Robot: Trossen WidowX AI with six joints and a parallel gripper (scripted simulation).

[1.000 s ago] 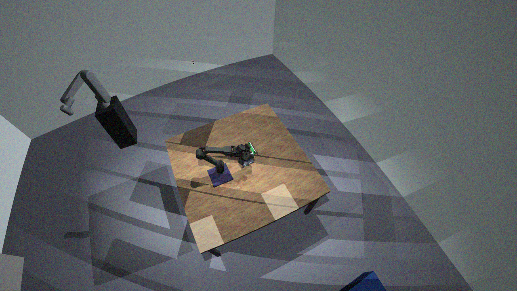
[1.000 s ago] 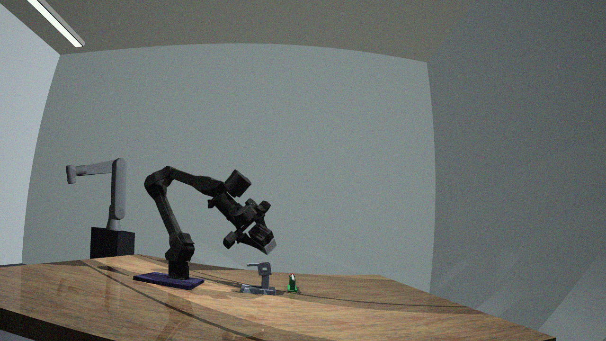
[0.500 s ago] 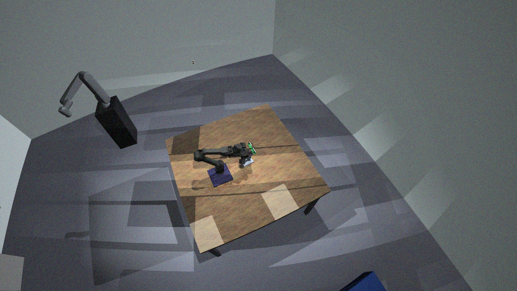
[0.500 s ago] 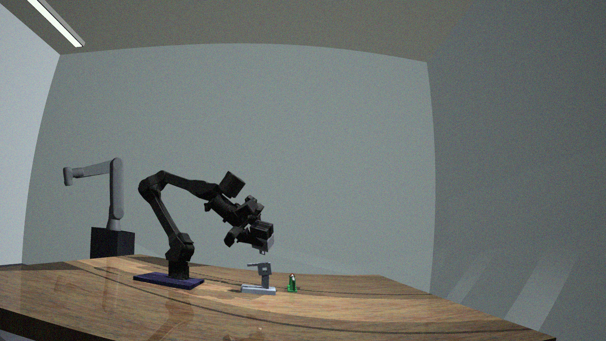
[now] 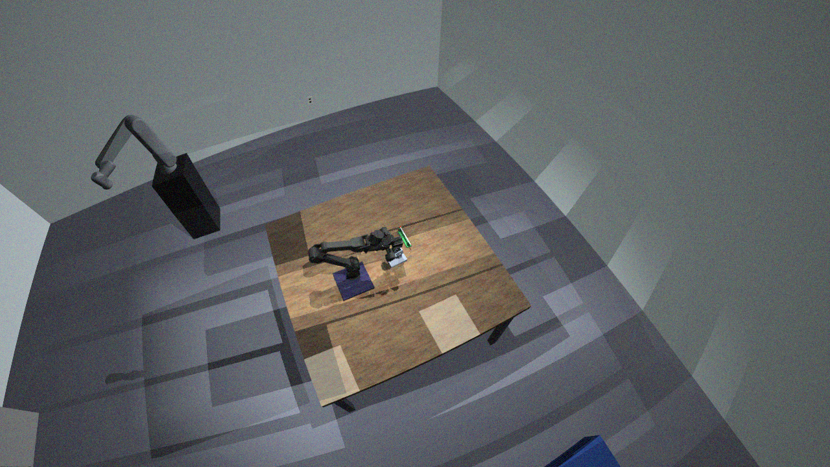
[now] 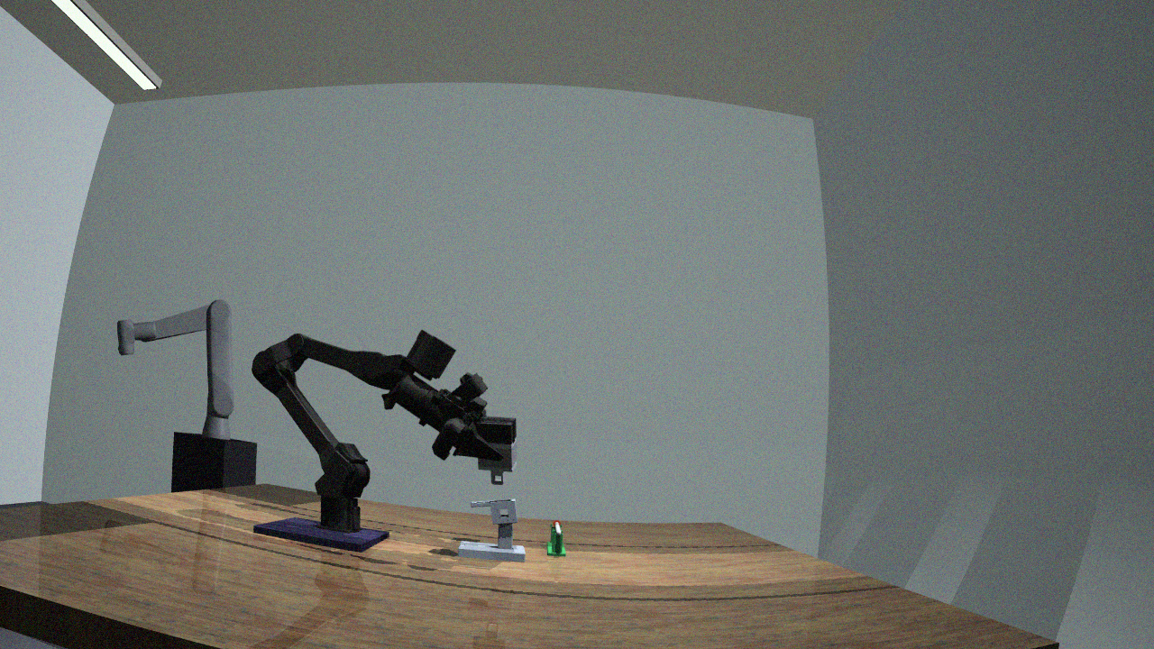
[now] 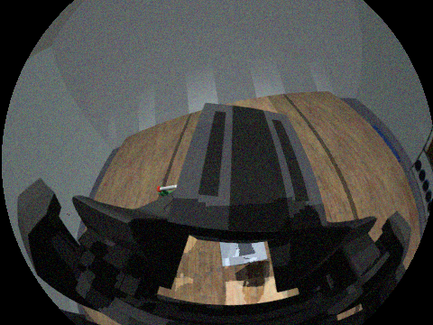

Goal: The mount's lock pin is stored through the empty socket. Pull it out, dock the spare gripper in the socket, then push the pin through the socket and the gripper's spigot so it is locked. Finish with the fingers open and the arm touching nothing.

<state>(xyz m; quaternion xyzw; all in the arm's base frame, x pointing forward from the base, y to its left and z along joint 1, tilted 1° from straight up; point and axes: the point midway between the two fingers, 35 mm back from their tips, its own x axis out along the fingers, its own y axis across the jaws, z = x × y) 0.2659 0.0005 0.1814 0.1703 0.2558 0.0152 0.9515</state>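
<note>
My gripper tip is 8 cm short of the green pin cradle, 14 cm to the right of it and 16 cm above it. The rest, counted from my gripper tip: grey mount 1 cm behind, 1 cm to the left, 13 cm below; spare gripper 1 cm behind.
</note>
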